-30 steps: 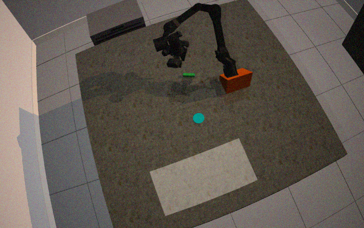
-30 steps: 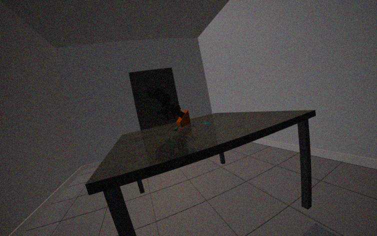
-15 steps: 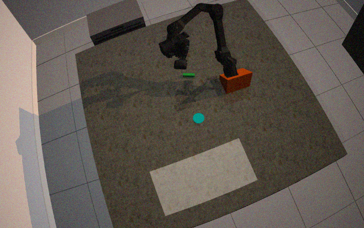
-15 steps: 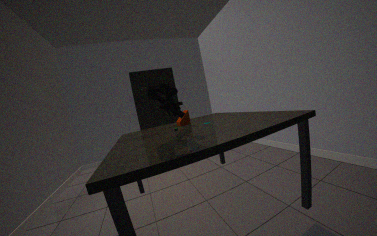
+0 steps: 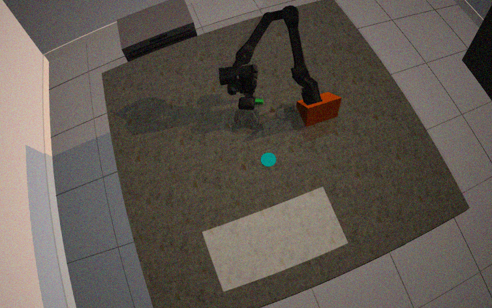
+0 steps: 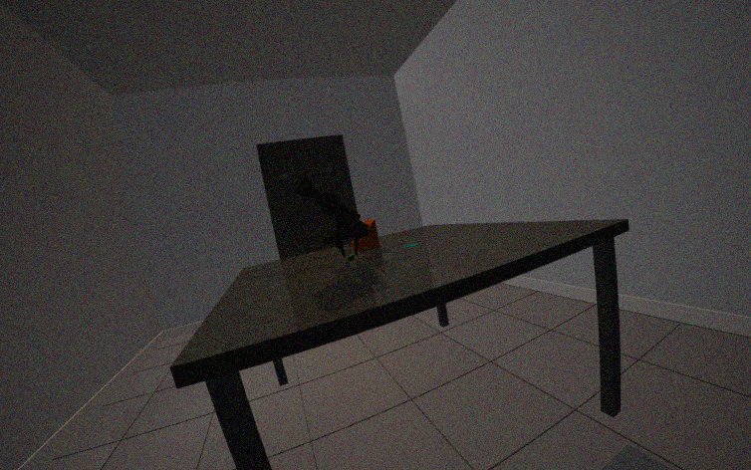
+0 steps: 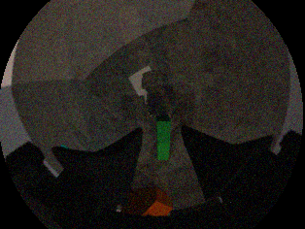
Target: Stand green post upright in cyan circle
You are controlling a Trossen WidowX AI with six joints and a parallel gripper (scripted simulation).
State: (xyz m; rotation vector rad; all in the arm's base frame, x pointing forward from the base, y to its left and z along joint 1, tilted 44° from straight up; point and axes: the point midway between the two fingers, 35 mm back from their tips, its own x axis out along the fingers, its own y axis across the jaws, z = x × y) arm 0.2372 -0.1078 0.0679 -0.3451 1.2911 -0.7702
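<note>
My gripper tip is now 10 mm past the cyan circle, 280 mm to the right of it and 10 mm above it. From my gripper tip the other things lie so: green post (20 mm behind, 10 mm below).
</note>
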